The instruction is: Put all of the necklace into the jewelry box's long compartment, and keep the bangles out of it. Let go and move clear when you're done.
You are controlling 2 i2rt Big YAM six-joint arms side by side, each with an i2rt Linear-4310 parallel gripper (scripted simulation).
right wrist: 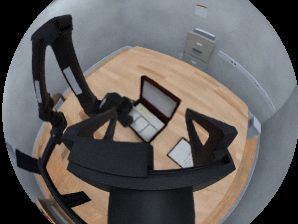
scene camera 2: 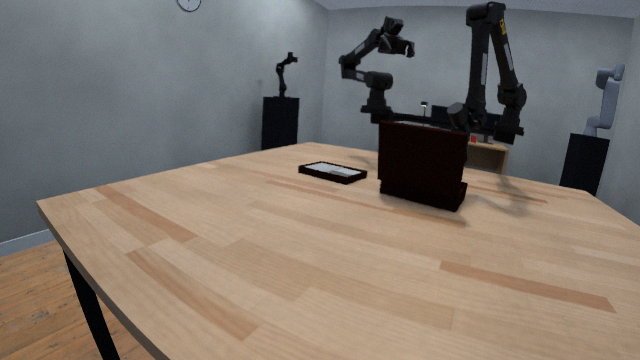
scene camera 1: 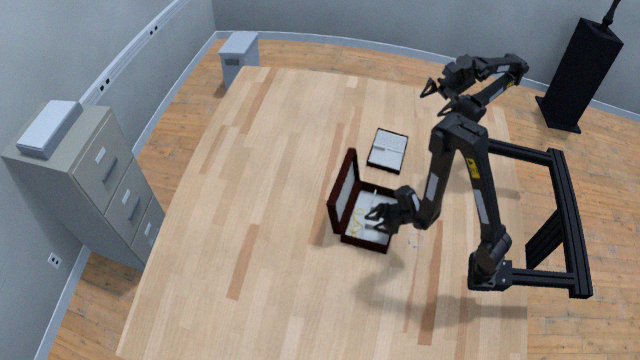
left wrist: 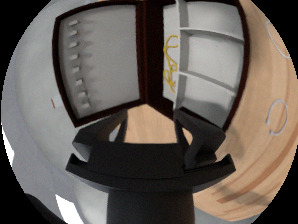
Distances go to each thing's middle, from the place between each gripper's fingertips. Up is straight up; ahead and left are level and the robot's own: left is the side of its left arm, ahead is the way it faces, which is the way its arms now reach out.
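My left gripper (scene camera 1: 369, 222) is 11 cm above the shallow dark-rimmed tray (scene camera 1: 394, 144), 43 cm to the left of it and 8 cm past it. Counted from my right hand, the tray is 48 cm below, 21 cm to the right of it and 8 cm ahead of it.
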